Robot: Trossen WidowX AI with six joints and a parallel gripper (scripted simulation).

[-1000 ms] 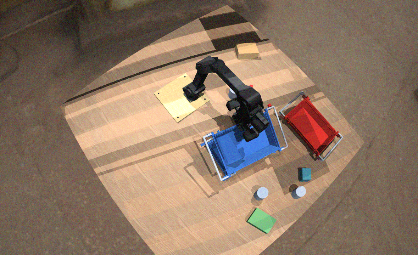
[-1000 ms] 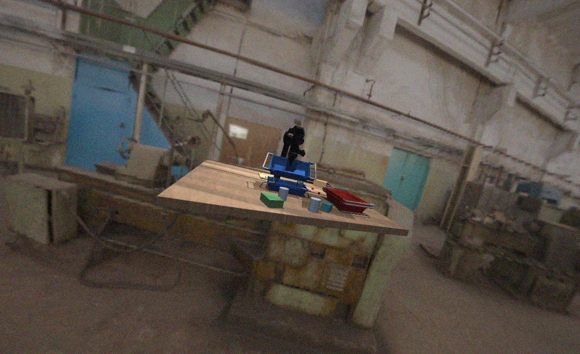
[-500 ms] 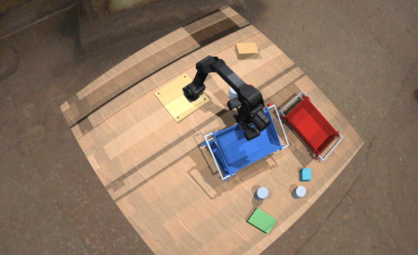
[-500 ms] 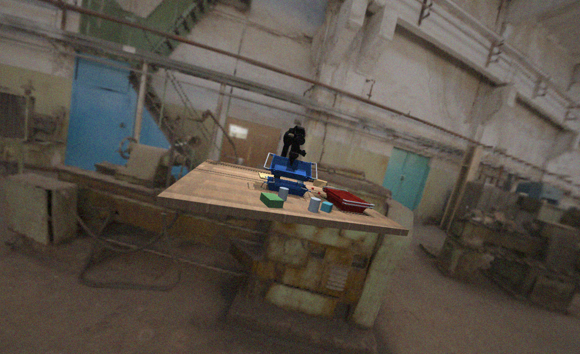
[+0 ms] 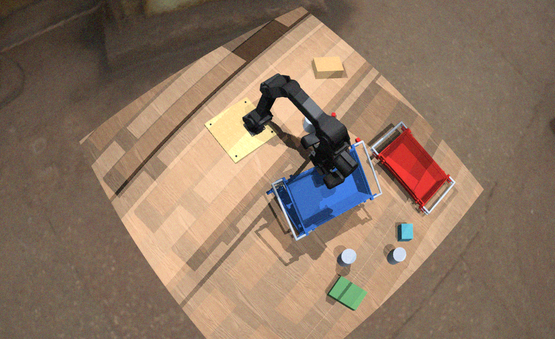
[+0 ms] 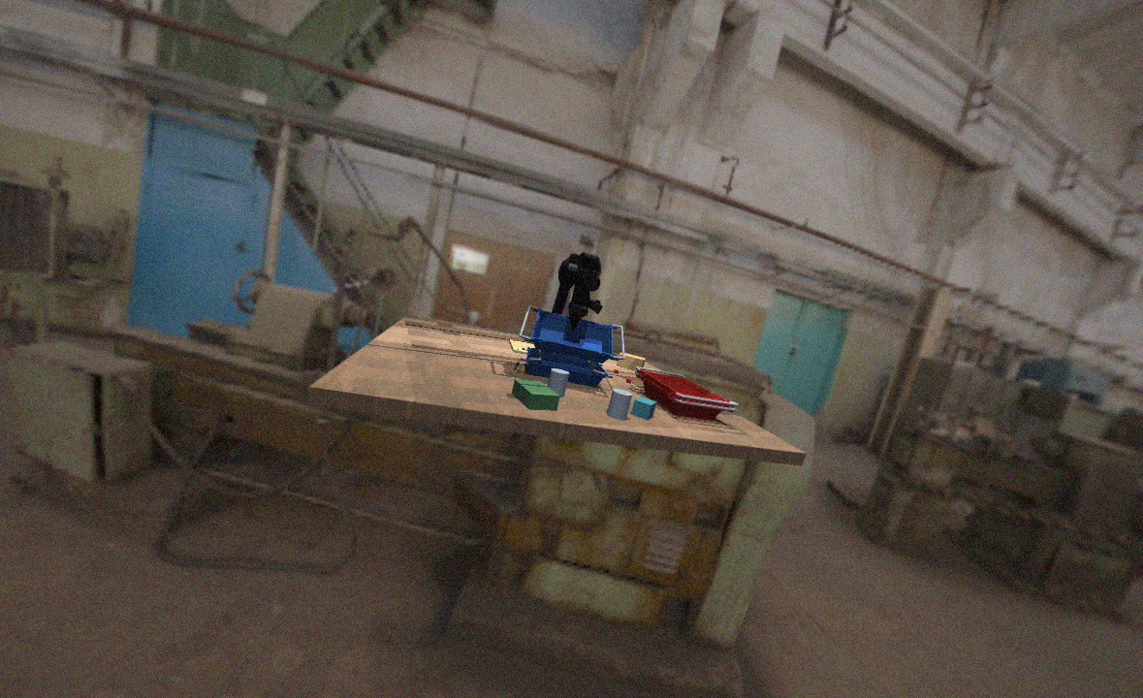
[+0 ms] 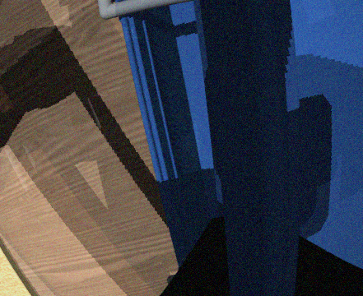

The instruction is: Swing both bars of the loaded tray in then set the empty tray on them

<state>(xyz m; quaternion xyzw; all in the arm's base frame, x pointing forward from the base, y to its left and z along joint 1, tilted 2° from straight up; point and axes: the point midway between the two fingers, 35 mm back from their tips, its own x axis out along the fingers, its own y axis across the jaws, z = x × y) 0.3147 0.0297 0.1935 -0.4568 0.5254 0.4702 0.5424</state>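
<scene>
Right now my gripper tip is 80 mm short of the blue tray and 10 mm to the left of it. Round my gripper tip: cyan cube: 370 mm ahead, 180 mm to the left, 140 mm below; green block: 410 mm ahead, 140 mm to the right, 140 mm below; tan box: 380 mm behind, 390 mm to the left, 130 mm below.
</scene>
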